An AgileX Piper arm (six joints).
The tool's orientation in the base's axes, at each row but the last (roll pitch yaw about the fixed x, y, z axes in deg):
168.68 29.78 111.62
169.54 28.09 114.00
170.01 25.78 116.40
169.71 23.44 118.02
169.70 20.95 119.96
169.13 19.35 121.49
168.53 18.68 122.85
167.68 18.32 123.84
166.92 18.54 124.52
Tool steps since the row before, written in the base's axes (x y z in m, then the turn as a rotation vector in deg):
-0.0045 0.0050 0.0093 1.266 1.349 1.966
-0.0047 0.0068 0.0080 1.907 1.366 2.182
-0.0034 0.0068 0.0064 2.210 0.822 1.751
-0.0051 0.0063 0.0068 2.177 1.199 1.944
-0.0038 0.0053 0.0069 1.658 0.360 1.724
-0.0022 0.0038 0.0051 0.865 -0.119 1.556
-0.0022 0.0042 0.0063 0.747 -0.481 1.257
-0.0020 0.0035 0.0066 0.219 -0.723 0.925
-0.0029 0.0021 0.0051 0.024 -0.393 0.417
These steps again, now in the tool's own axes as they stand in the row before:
0.0009 -0.0001 -0.0114 -0.293 2.053 -1.728
0.0034 0.0005 -0.0110 -0.611 2.649 -1.695
0.0041 0.0016 -0.0089 -0.983 2.564 -1.040
0.0046 0.0002 -0.0095 -0.741 2.766 -1.325
0.0036 0.0009 -0.0087 -1.098 1.845 -1.114
0.0025 0.0013 -0.0061 -1.038 0.906 -1.134
0.0025 0.0019 -0.0072 -1.169 0.545 -0.840
0.0017 0.0019 -0.0073 -0.977 -0.077 -0.683
0.0016 0.0002 -0.0060 -0.452 -0.132 -0.327

